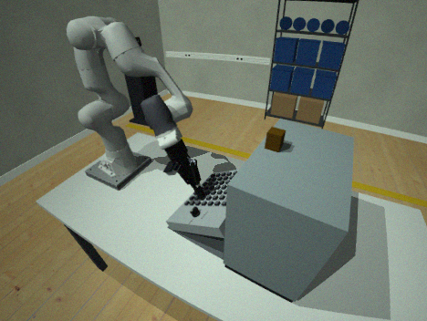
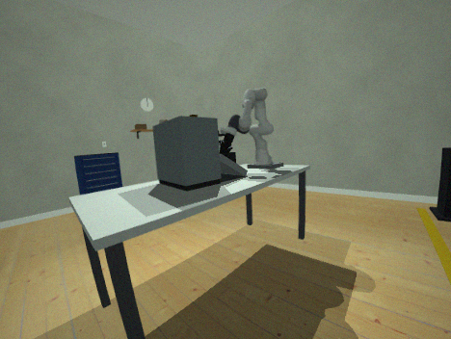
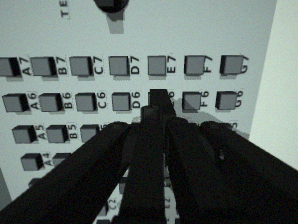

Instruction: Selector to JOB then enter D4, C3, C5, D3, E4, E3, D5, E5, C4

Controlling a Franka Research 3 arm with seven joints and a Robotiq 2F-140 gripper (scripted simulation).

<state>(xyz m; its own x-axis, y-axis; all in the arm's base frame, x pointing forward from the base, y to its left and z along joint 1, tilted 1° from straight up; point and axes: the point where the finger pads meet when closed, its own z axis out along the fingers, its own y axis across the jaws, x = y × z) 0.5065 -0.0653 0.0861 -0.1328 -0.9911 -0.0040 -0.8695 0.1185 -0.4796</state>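
Now: the key 80 mm ahead of my hand and 60 mm to the left of it. The rest, counted from my hand: selector knob 100 mm to the right, 30 mm ahead.
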